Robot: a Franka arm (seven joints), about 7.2 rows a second.
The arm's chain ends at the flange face. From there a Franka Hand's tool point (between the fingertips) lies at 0.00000 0.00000 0.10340 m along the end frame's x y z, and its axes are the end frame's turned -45 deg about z.
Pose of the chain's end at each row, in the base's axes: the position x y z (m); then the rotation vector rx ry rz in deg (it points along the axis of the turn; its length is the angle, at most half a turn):
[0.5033 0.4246 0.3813 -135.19 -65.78 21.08]
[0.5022 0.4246 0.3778 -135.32 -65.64 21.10]
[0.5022 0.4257 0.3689 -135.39 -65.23 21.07]
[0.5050 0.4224 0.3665 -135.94 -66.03 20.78]
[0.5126 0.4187 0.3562 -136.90 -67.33 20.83]
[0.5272 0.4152 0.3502 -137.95 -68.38 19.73]
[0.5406 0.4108 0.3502 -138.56 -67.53 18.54]
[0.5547 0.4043 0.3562 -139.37 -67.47 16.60]
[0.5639 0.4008 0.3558 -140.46 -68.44 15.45]
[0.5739 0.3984 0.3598 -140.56 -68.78 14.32]
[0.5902 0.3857 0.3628 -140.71 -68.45 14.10]
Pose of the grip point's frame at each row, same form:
[0.4581 0.4564 0.2939 -98.05 -110.62 4.81]
[0.4570 0.4563 0.2904 -98.22 -110.54 4.85]
[0.4571 0.4578 0.2816 -98.44 -110.20 4.77]
[0.4607 0.4534 0.2784 -98.65 -111.14 4.86]
[0.4692 0.4474 0.2669 -98.98 -112.63 5.53]
[0.4858 0.4427 0.2595 -99.64 -114.08 5.10]
[0.5007 0.4392 0.2591 -100.66 -113.71 4.03]
[0.5174 0.4332 0.2642 -101.65 -114.22 2.49]
[0.5288 0.4284 0.2625 -102.39 -115.64 2.03]
[0.5401 0.4264 0.2662 -102.49 -116.14 1.06]
[0.5567 0.4140 0.2691 -102.78 -115.93 0.85]

